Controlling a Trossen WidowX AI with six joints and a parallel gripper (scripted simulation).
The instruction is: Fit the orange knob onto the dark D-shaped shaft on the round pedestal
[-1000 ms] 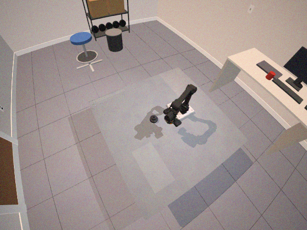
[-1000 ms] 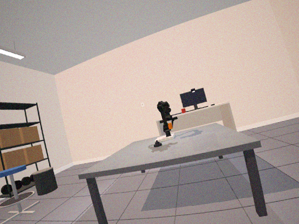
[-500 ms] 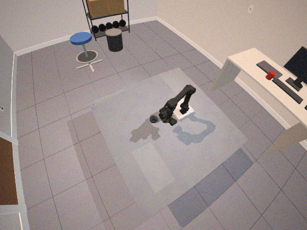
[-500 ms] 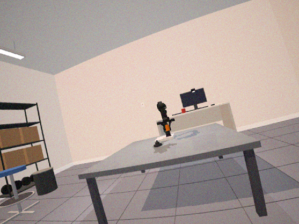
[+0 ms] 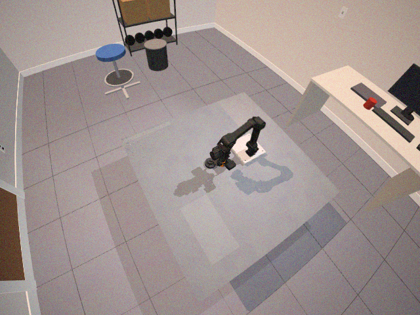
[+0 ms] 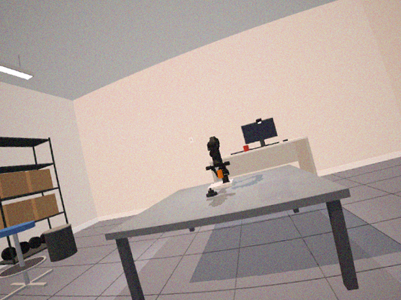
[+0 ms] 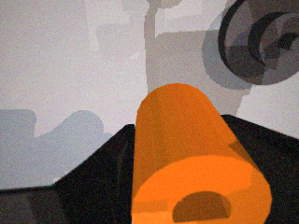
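Now: gripper tip 10 cm to the left of the D-shaft pedestal, 9 cm above it and 3 cm short of it. The rest, counted from my gripper tip: orange knob 2 cm above.
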